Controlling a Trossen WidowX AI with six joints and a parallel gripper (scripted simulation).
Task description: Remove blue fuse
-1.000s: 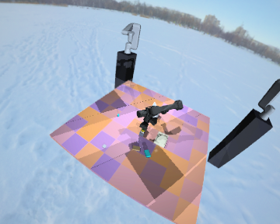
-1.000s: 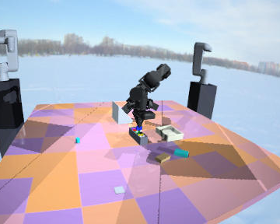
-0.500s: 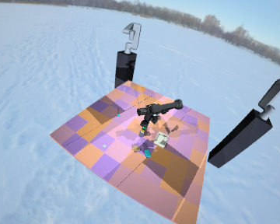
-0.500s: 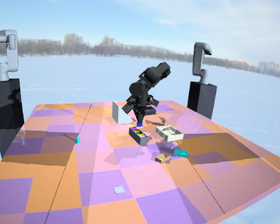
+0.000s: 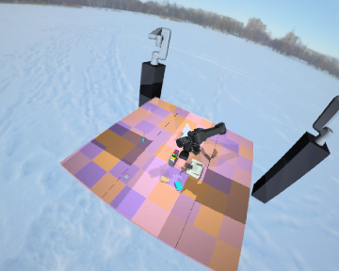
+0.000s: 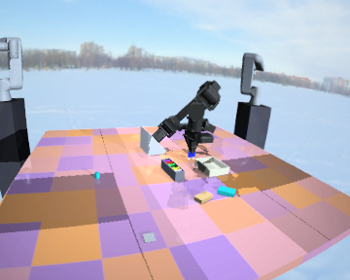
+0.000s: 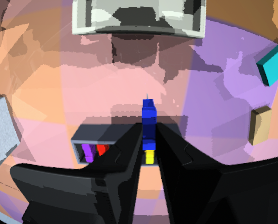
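Now: gripper tip 3 cm past the grey tray, 11 cm to the right of it and 9 cm above it. The rest, counted from my gripper tip: cyan block (17 cm ahead, 9 cm to the left, 9 cm below); then blue fuse (1 cm below); then tan block (20 cm ahead, 1 cm to the right, 9 cm below).
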